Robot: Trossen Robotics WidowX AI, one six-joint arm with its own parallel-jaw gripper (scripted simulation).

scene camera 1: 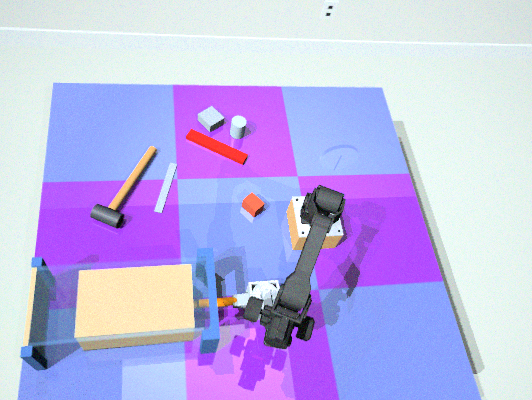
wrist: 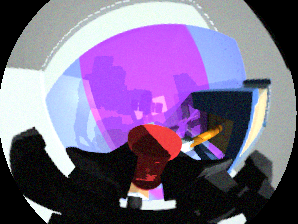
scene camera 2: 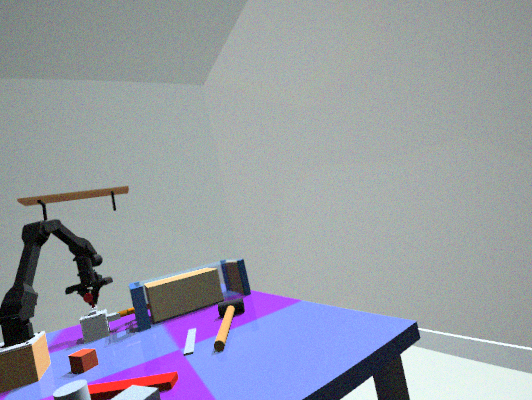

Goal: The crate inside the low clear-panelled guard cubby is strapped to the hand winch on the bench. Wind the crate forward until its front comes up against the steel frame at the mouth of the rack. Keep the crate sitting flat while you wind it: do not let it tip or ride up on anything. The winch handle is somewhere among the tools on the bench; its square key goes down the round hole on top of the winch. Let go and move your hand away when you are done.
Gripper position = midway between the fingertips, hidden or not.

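There's a hammer (scene camera 1: 108,215), (scene camera 2: 228,308), and a red knob (wrist: 154,145). The gripper (scene camera 1: 272,327), (wrist: 150,134), (scene camera 2: 93,304) is there too. Then there's a red bar (scene camera 1: 231,153), and the wrist view misses the red bar, hidden by the gripper.
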